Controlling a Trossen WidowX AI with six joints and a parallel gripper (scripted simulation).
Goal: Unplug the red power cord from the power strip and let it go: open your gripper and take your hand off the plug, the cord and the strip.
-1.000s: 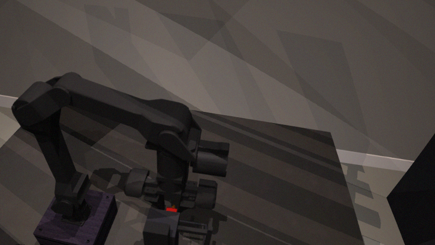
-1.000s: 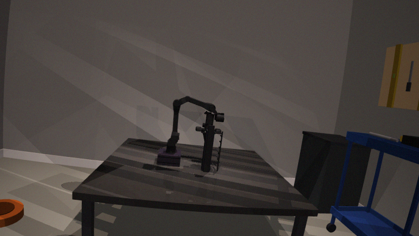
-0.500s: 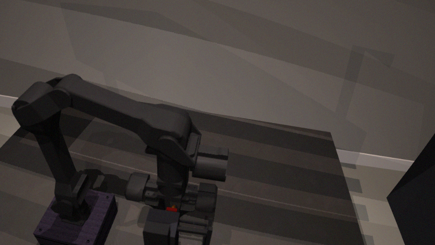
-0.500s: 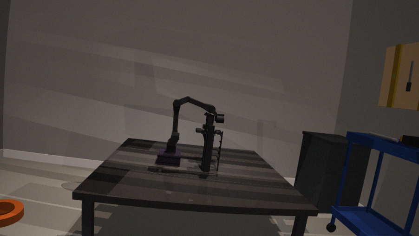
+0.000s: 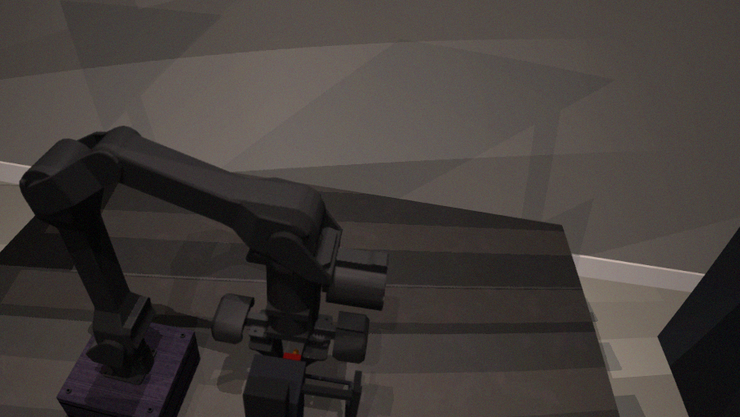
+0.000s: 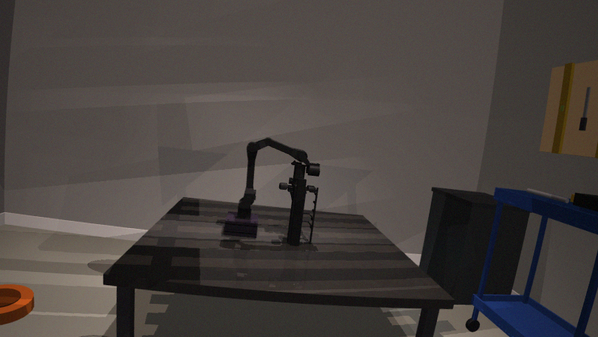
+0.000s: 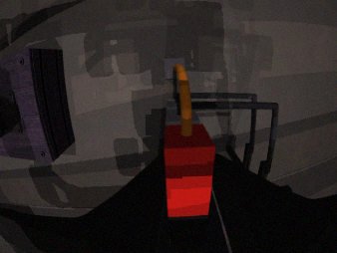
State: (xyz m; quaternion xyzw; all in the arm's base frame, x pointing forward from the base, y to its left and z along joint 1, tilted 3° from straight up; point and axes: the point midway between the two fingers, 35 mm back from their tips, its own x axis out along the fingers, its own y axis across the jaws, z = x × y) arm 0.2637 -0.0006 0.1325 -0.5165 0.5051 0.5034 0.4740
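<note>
Now: the black upright block 130 mm to the right of my gripper tip, 20 mm below it and 10 mm ahead of it. The rest, counted from my gripper tip: red plug (30 mm to the right).
</note>
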